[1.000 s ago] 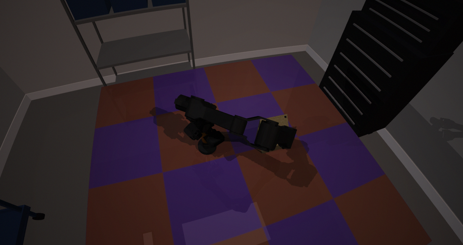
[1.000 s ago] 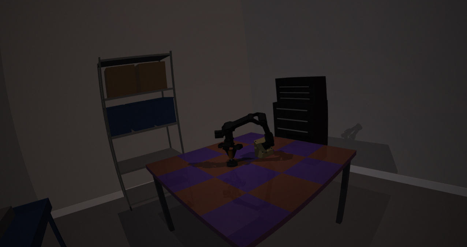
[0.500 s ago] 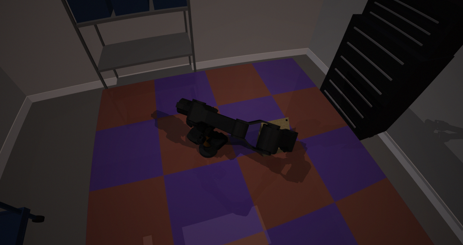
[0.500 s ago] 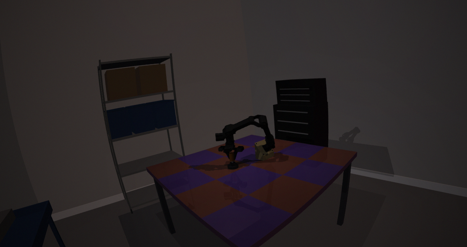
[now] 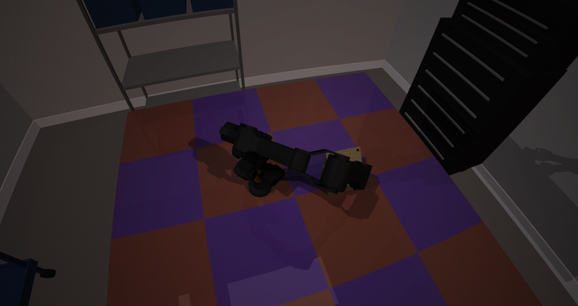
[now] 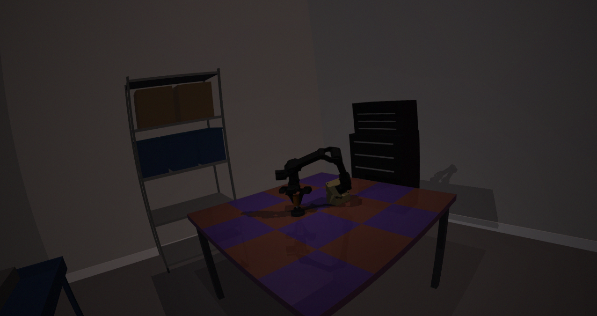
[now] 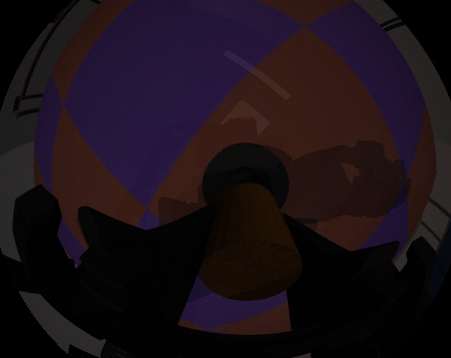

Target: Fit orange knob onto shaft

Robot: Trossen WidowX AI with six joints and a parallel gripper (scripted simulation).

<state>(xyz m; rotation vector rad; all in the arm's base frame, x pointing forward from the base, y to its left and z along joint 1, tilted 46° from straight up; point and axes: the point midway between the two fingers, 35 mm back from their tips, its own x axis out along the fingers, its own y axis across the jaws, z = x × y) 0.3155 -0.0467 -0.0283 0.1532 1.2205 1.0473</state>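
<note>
My gripper tip is 3 cm below the orange knob. The rest, counted from my gripper tip: dark round pedestal 4 cm below.
</note>
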